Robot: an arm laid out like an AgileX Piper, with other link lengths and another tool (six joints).
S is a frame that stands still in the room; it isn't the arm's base.
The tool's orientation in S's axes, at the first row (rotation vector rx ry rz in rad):
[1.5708 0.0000 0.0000]
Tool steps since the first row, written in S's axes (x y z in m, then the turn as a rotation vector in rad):
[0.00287 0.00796 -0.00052 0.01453 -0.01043 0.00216]
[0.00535 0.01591 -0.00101 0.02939 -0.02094 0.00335]
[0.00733 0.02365 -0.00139 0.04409 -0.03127 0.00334]
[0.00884 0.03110 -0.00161 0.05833 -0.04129 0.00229]
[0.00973 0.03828 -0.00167 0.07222 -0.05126 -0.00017]
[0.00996 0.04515 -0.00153 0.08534 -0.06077 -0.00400]
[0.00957 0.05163 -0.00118 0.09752 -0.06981 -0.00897]
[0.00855 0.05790 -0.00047 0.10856 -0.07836 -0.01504]
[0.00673 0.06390 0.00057 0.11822 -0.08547 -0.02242]
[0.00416 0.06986 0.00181 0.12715 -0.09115 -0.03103]
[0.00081 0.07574 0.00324 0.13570 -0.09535 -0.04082]
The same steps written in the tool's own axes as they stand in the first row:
[0.00287 -0.00052 -0.00796 0.01453 0.00216 0.01043]
[0.00535 -0.00101 -0.01591 0.02939 0.00335 0.02094]
[0.00733 -0.00139 -0.02365 0.04409 0.00334 0.03127]
[0.00884 -0.00161 -0.03110 0.05833 0.00229 0.04129]
[0.00973 -0.00167 -0.03828 0.07222 -0.00017 0.05126]
[0.00996 -0.00153 -0.04515 0.08534 -0.00400 0.06077]
[0.00957 -0.00118 -0.05163 0.09752 -0.00897 0.06981]
[0.00855 -0.00047 -0.05790 0.10856 -0.01504 0.07836]
[0.00673 0.00057 -0.06390 0.11822 -0.02242 0.08547]
[0.00416 0.00181 -0.06986 0.12715 -0.03103 0.09115]
[0.00081 0.00324 -0.07574 0.13570 -0.04082 0.09535]

